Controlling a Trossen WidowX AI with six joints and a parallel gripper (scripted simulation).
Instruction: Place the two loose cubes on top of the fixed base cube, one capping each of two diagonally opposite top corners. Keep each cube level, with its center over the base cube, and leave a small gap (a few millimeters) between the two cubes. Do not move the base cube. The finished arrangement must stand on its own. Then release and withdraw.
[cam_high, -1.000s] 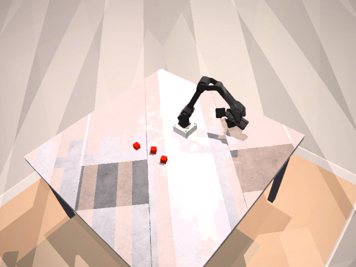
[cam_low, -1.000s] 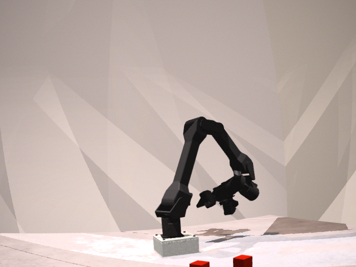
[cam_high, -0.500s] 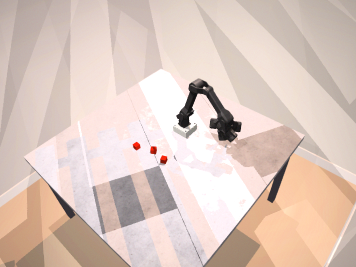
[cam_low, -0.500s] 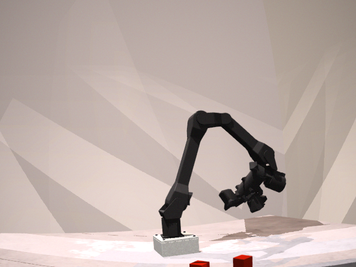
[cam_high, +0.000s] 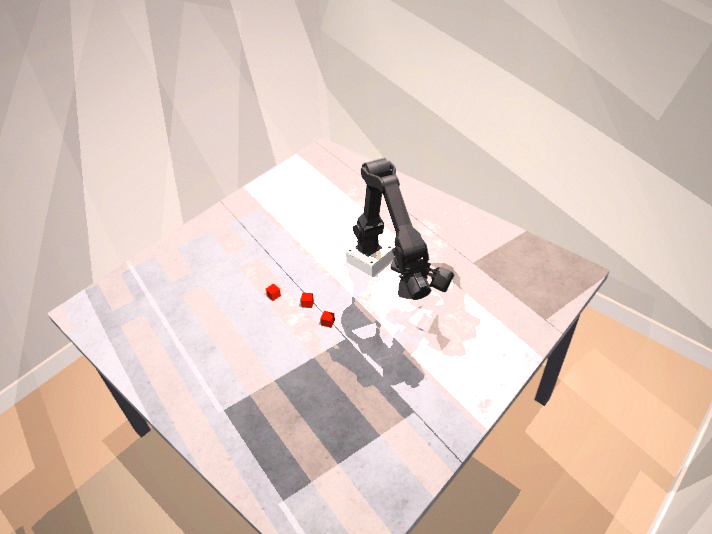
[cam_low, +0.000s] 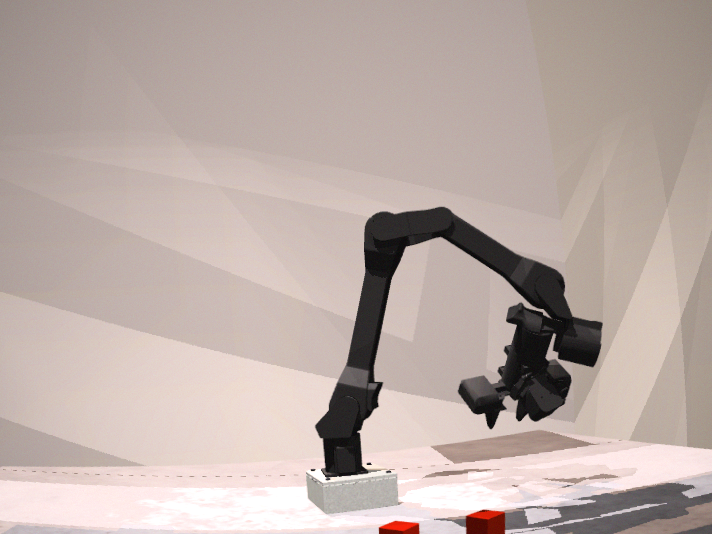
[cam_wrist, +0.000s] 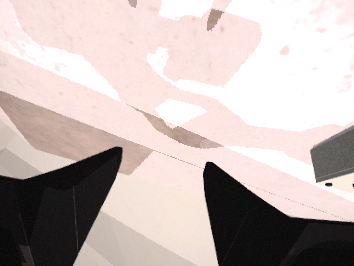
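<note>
My gripper tip is 29 cm short of the red base cube, 15 cm to the left of it and 8 cm above it.
</note>
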